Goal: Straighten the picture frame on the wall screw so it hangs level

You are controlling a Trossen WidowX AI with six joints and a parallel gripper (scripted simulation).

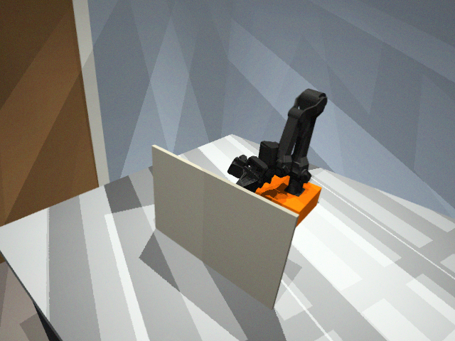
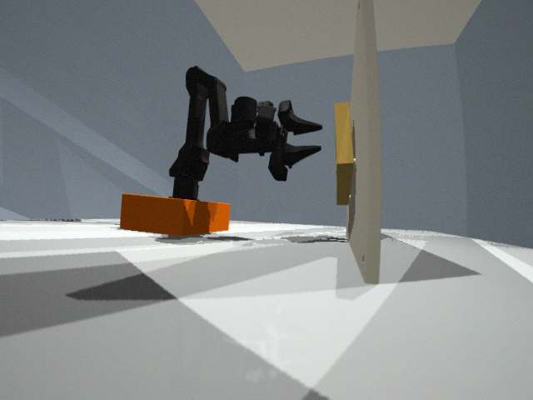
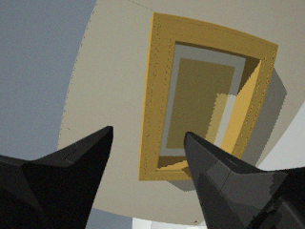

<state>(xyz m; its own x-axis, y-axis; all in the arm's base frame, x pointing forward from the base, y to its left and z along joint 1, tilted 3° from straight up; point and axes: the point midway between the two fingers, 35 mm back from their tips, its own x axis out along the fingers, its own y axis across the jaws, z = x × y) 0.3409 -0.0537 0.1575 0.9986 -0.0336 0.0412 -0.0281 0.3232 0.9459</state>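
My gripper tip is 50 mm short of the yellow picture frame, 20 mm to the left of it and 50 mm above it. From my gripper tip the other things lie so: wall panel 60 mm ahead, 10 mm to the right, 70 mm below.
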